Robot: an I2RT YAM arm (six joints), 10 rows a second.
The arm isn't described. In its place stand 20 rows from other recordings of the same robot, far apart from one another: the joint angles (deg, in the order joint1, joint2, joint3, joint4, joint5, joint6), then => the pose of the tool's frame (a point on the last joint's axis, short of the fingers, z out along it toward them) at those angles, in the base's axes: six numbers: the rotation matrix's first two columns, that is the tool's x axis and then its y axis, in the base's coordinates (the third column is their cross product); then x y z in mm.
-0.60 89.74 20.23 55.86 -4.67 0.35 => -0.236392, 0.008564, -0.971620, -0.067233, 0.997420, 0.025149, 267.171, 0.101, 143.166
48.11 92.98 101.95 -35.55 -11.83 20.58 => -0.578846, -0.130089, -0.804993, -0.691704, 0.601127, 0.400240, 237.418, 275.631, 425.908
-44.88 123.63 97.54 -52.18 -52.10 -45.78 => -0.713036, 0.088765, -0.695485, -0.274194, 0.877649, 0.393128, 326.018, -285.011, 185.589
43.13 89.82 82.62 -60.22 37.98 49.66 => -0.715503, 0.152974, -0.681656, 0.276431, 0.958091, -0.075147, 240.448, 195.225, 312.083
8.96 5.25 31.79 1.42 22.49 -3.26 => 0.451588, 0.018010, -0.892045, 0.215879, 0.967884, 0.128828, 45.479, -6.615, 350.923
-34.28 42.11 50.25 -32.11 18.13 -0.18 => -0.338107, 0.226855, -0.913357, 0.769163, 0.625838, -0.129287, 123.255, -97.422, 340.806
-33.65 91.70 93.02 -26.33 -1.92 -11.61 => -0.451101, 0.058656, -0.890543, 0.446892, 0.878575, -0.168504, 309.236, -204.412, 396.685
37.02 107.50 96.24 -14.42 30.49 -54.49 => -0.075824, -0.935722, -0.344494, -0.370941, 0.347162, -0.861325, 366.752, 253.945, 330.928
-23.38 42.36 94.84 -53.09 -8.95 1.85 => -0.001722, 0.035487, -0.999369, 0.249391, 0.967808, 0.033937, 34.974, -9.086, 521.080
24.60 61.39 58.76 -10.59 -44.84 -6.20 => -0.107432, -0.133411, -0.985221, -0.936394, 0.346586, 0.055176, 205.668, 121.771, 371.266
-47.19 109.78 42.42 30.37 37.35 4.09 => -0.342757, 0.453447, -0.822741, 0.939326, 0.152773, -0.307127, 215.710, -264.646, 97.350
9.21 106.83 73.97 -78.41 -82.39 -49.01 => -0.855279, -0.239945, -0.459265, -0.475431, 0.010910, 0.879685, 296.642, 83.846, 210.307
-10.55 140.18 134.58 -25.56 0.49 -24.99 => -0.541447, -0.328869, -0.773745, -0.042431, 0.929836, -0.365521, 556.611, -103.974, 261.657
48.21 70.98 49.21 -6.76 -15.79 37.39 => -0.785295, -0.001780, -0.619120, -0.503340, 0.584112, 0.636759, 178.605, 214.366, 276.238
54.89 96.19 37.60 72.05 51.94 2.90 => 0.130471, 0.239801, -0.962015, -0.070594, 0.970093, 0.232241, 207.361, 246.201, 220.467
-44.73 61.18 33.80 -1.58 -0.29 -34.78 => -0.682183, -0.127136, -0.720043, 0.379225, 0.780444, -0.497087, 166.210, -164.397, 232.340
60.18 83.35 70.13 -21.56 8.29 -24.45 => 0.072746, -0.696714, -0.713651, -0.845334, 0.336645, -0.414826, 169.235, 284.941, 315.800
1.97 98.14 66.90 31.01 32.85 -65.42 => -0.468397, -0.780528, -0.413980, 0.209840, 0.356873, -0.910280, 402.304, -5.484, 298.662
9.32 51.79 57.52 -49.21 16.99 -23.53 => -0.644256, -0.492645, -0.585009, -0.221254, 0.852255, -0.474035, 172.290, 17.734, 330.754
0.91 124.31 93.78 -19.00 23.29 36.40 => -0.468632, 0.537689, -0.700909, 0.646172, 0.749664, 0.143056, 479.738, -6.457, 177.619
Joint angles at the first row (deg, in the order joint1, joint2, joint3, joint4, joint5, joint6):
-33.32, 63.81, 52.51, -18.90, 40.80, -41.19
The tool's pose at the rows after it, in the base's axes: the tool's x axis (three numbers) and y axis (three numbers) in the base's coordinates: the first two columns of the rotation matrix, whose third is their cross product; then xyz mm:
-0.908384, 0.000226, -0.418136, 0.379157, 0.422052, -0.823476, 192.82, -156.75, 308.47
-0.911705, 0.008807, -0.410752, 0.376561, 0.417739, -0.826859, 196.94, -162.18, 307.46
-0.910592, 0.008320, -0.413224, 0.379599, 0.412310, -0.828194, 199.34, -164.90, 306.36
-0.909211, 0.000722, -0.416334, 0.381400, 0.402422, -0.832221, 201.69, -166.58, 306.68
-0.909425, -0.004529, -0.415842, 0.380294, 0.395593, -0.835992, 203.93, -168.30, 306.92
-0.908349, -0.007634, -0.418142, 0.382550, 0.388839, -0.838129, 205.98, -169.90, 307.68
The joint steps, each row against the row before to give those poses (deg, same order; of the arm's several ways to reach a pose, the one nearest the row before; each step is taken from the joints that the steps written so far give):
-0.39, 1.18, 0.31, 0.53, 0.21, -0.72
-0.48, 1.62, 0.74, 0.70, 0.22, -0.28
-0.20, 0.74, 0.02, 1.20, 0.02, -0.27
0.00, 0.48, 0.00, 1.51, 0.14, -0.67
-0.02, 0.55, 0.16, 1.05, 0.10, -0.60
-0.03, 0.50, 0.26, 0.85, 0.14, -0.34

